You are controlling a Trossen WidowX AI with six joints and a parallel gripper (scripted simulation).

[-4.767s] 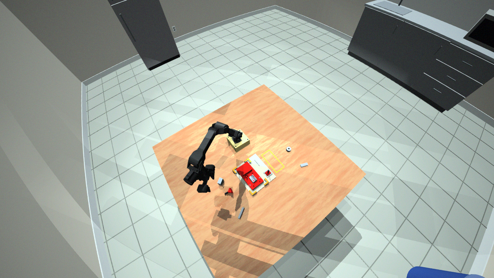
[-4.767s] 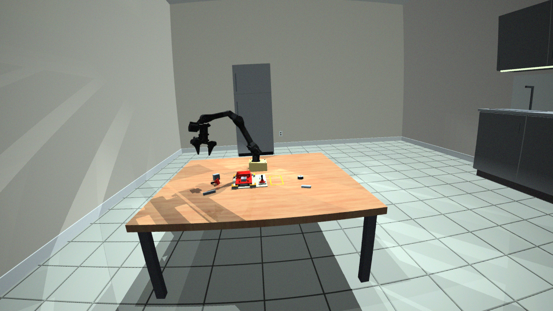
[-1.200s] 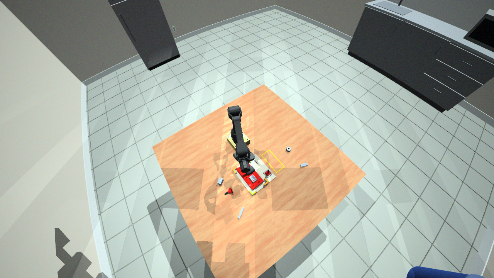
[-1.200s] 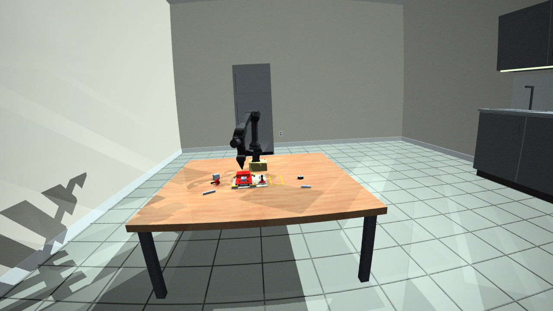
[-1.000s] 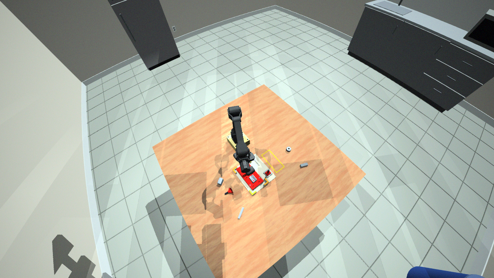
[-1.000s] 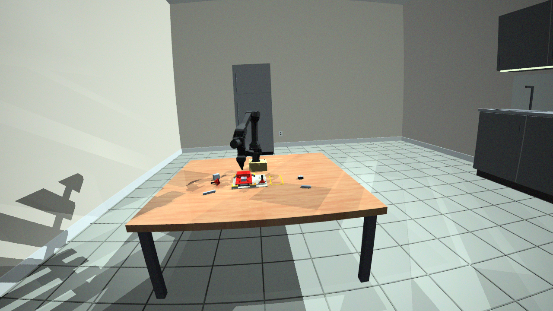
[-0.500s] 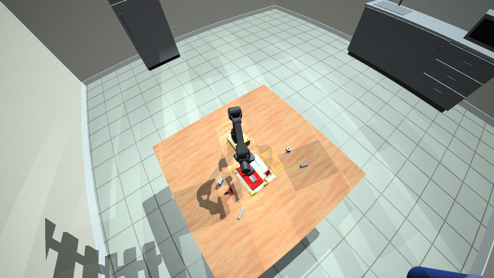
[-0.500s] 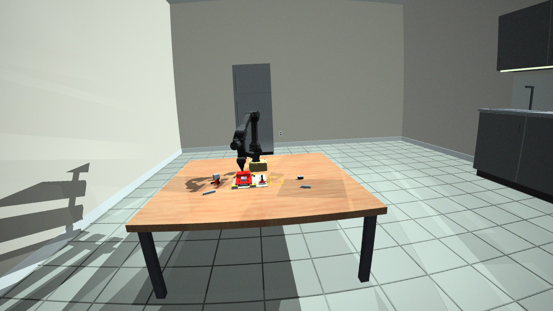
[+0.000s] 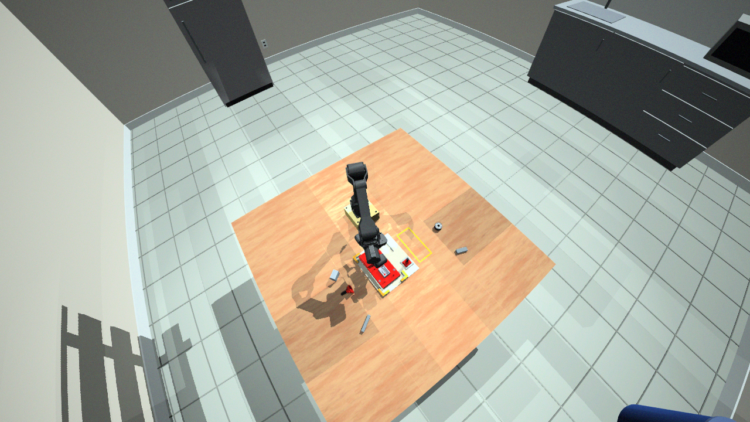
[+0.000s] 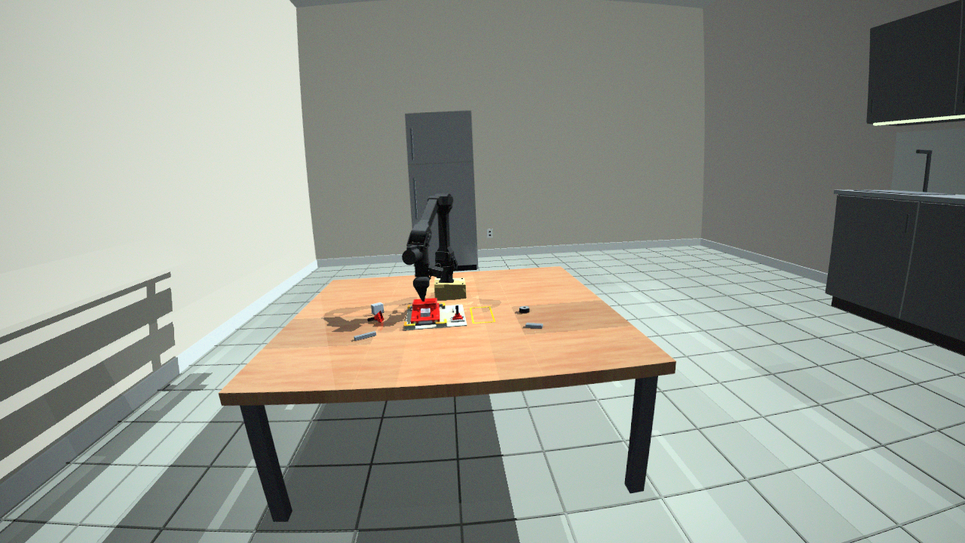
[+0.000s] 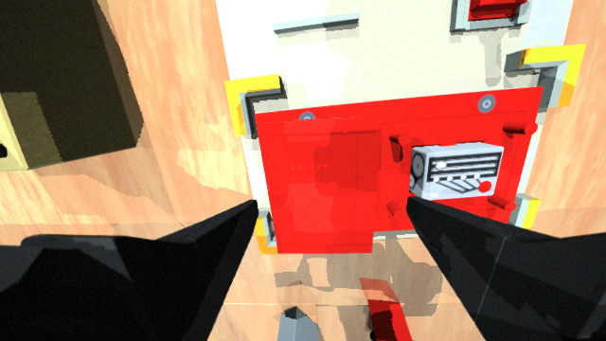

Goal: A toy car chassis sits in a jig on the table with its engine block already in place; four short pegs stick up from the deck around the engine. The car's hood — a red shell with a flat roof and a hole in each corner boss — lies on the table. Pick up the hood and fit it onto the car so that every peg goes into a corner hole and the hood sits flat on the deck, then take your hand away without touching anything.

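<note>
Now: the hood 2 cm below my gripper tip. From my gripper tip the other things lie so: jig (6 cm ahead, 5 cm below, 3 cm to the left); grey engine block (9 cm ahead, 4 cm below, 2 cm to the left).
</note>
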